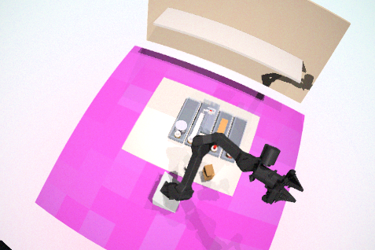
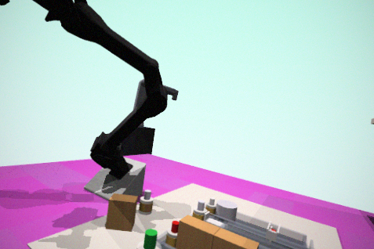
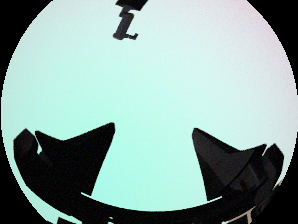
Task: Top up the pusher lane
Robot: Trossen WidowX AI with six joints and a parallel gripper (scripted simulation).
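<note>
Right now the grey cylinder is 580 mm to the left of my gripper tip, 520 mm below it and 330 mm ahead of it. Round my gripper tip: grey lane unit 530 mm below, 490 mm to the left, 440 mm ahead; then pusher plate 500 mm below, 480 mm to the left, 400 mm ahead.
</note>
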